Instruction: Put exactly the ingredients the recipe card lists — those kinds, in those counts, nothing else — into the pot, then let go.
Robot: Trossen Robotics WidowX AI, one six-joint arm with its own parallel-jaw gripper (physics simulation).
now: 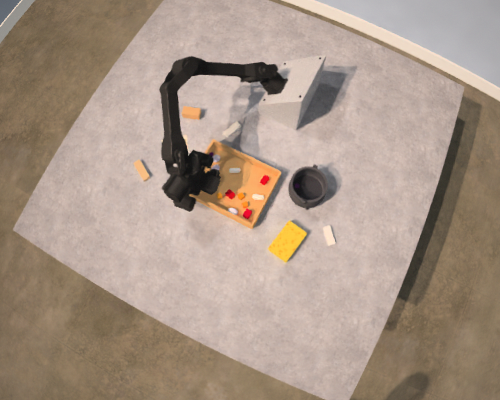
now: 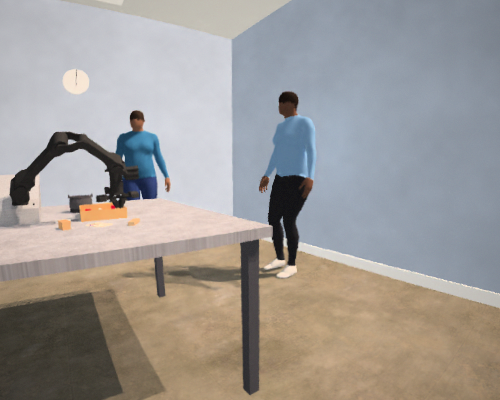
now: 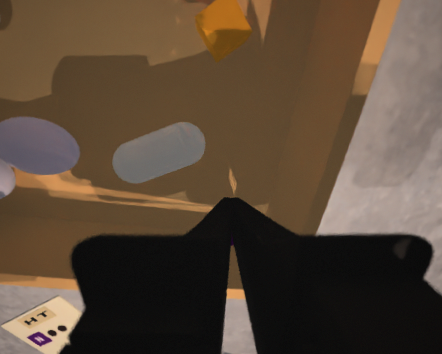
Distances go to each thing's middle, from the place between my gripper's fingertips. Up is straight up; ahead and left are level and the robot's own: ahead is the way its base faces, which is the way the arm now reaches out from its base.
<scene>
Right now my hand is 70 mm past the orange tray [image 1: 247, 181], 100 mm to the right of it and 10 mm below it. Also, from my hand: dark pot [image 1: 313, 184] 160 mm behind, 320 mm to the left, 40 mm above.
</scene>
